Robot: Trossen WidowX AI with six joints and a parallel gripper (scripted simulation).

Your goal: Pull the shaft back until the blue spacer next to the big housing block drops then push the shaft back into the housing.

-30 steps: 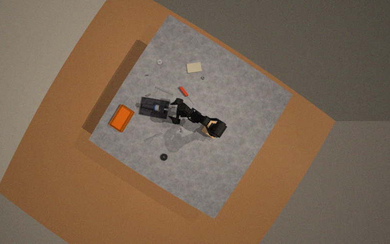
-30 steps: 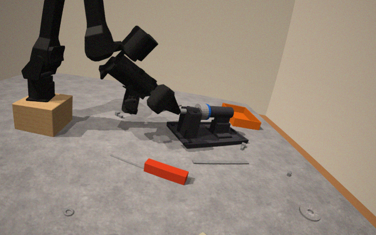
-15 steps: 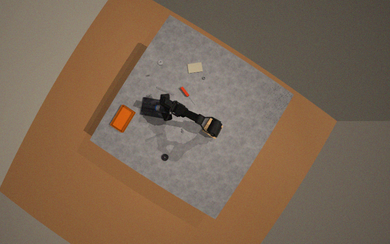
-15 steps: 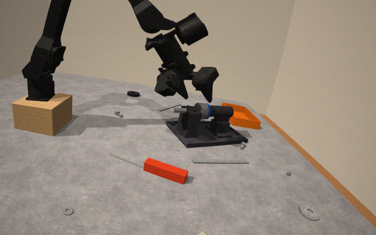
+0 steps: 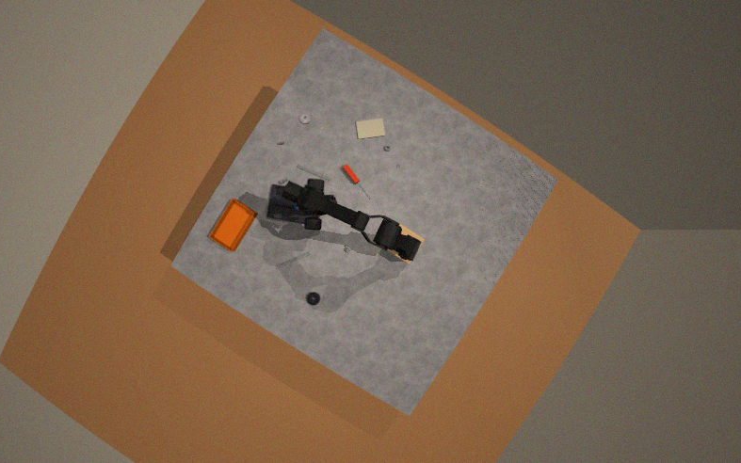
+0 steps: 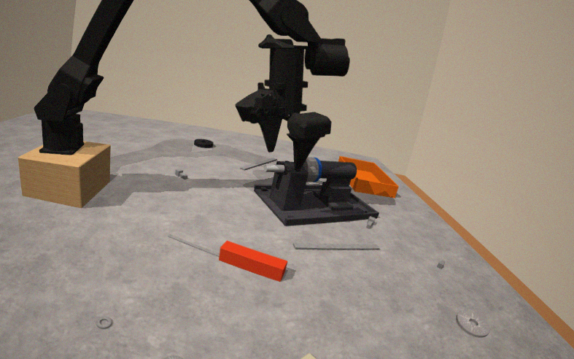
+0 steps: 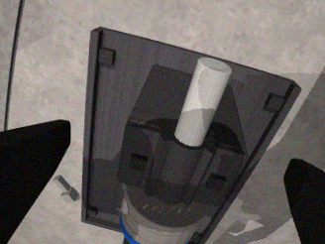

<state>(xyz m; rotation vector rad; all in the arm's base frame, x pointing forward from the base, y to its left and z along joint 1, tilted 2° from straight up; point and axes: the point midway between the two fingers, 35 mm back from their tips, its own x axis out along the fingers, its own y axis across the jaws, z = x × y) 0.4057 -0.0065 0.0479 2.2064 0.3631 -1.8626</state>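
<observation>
My gripper tip is now 4 cm short of the grey shaft, 2 cm to the right of it and 2 cm above it. The rest, counted from my gripper tip: blue spacer (7 cm ahead, 2 cm to the left, 2 cm below); grey spacer (5 cm ahead, 2 cm to the left, 2 cm below); red-handled screwdriver (17 cm to the right, 11 cm behind, 9 cm below).
</observation>
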